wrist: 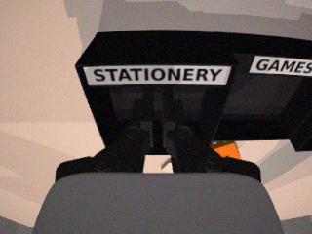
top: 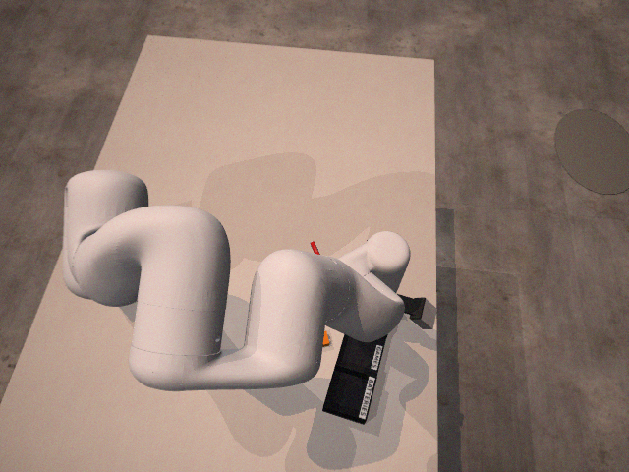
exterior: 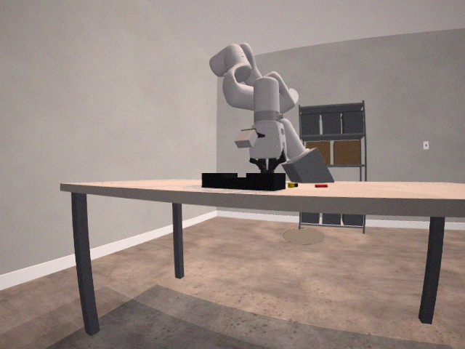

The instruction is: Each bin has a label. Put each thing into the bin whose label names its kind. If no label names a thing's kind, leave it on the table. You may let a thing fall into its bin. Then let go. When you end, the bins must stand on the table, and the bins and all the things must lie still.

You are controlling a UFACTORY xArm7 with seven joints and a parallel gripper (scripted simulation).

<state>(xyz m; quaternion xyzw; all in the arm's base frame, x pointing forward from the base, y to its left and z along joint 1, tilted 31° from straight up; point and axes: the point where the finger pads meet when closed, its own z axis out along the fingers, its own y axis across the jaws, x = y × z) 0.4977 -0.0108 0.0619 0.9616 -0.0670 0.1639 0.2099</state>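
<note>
Now: hand 90 mm past the orange battery, 60 mm to the left of it and 30 mm above it. From my hand the other things lie so: black screw (130 mm behind, 70 mm to the left, 30 mm below); yellow die (90 mm behind, 60 mm to the left, 30 mm below); black nut (80 mm behind, 10 mm to the left, 30 mm below).
</note>
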